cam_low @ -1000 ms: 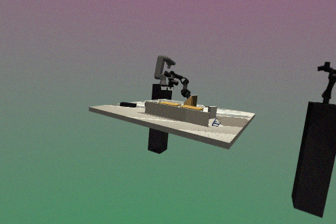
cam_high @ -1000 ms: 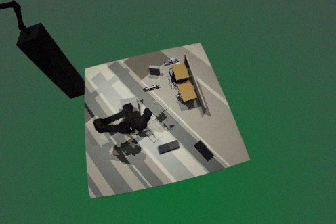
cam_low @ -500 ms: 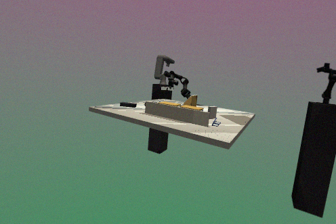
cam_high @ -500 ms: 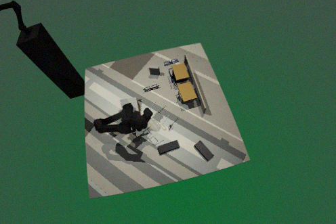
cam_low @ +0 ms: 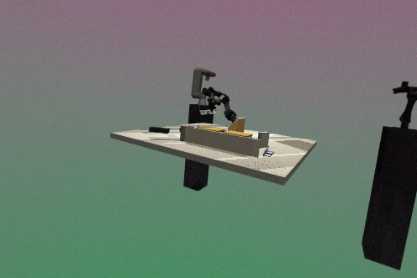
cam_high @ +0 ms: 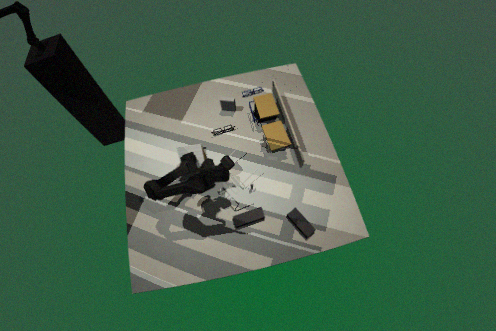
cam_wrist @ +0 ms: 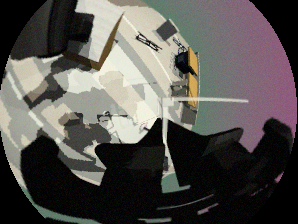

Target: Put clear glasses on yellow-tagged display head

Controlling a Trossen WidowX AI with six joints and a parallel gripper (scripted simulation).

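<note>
The display head lies 29 cm ahead of my gripper tip, 17 cm to the left of it and 14 cm below it. Also, from my gripper tip: low grey wall: 43 cm ahead, 28 cm to the left, 15 cm below; then grey box: 11 cm ahead, 51 cm to the left, 14 cm below.
</note>
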